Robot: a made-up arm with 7 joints. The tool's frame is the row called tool. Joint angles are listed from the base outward.
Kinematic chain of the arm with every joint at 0, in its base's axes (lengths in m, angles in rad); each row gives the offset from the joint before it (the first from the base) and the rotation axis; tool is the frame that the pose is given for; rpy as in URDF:
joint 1: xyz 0 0 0 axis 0.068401 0.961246 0.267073
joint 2: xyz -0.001 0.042 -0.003 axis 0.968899 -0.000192 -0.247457
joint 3: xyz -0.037 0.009 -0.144 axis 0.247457 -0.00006 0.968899
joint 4: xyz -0.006 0 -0.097 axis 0.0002 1 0.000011
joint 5: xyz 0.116 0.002 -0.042 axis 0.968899 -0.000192 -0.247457
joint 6: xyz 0.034 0 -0.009 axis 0.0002 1 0.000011
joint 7: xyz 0.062 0 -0.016 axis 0.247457 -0.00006 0.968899
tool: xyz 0 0 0 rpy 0 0.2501 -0.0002
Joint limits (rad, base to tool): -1.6..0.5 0..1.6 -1.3..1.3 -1.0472..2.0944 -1.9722..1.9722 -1.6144..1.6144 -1.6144..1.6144
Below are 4 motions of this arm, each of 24 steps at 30 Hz.
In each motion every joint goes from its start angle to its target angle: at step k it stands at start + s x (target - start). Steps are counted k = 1, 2, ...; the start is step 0. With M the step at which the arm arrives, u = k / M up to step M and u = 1 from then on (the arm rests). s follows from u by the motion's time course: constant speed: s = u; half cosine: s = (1 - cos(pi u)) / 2; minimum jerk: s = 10 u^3 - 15 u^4 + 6 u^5.
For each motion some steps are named. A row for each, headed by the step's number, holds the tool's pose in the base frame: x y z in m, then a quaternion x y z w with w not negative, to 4 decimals.
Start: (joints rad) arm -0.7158 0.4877 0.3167 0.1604 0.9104 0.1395 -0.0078
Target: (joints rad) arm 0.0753 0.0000 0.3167 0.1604 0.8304 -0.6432 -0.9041
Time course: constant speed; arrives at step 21
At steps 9, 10, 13, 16, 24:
9: 0.2712 0.1639 -0.2294 0.5241 0.0690 -0.1047 0.8424
10: 0.2608 0.1592 -0.2409 0.5139 0.0812 -0.1394 0.8425
13: 0.2269 0.1444 -0.2715 0.4783 0.1137 -0.2390 0.8374
16: 0.1901 0.1289 -0.2962 0.4365 0.1396 -0.3306 0.8250
24: 0.1252 0.1014 -0.3237 0.3592 0.1672 -0.4636 0.7925

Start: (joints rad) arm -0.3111 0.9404 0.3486 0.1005 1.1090 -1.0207 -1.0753
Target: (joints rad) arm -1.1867 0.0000 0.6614 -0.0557 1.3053 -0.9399 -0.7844
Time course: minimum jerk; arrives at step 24
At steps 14, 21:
14: 0.3220 0.1256 -0.0445 0.8127 -0.1465 -0.2015 0.5267
21: 0.3353 0.0522 0.0151 0.7238 -0.3218 -0.0940 0.6032

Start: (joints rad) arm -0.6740 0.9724 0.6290 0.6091 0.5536 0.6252 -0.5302
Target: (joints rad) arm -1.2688 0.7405 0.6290 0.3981 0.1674 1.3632 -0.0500
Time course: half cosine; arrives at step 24
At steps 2, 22, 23, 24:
2: 0.2393 0.4058 -0.0634 0.2601 0.3411 0.3067 0.8497
22: 0.3388 0.2894 0.0118 -0.0917 0.2514 0.3216 0.9083
23: 0.3397 0.2875 0.0135 -0.0948 0.2518 0.3196 0.9085
24: 0.3400 0.2868 0.0140 -0.0959 0.2519 0.3189 0.9086

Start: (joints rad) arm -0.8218 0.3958 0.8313 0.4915 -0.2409 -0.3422 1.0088
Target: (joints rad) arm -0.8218 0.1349 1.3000 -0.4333 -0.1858 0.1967 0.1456
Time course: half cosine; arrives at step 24
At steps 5, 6, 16, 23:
5: 0.3069 0.2750 -0.1240 -0.2311 -0.2354 0.6999 0.6336
6: 0.3032 0.2752 -0.1207 -0.2325 -0.2432 0.6899 0.6410
16: 0.2270 0.2710 -0.0891 -0.1980 -0.3483 0.5667 0.7199
23: 0.1885 0.2613 -0.0833 -0.1578 -0.3789 0.5260 0.7449

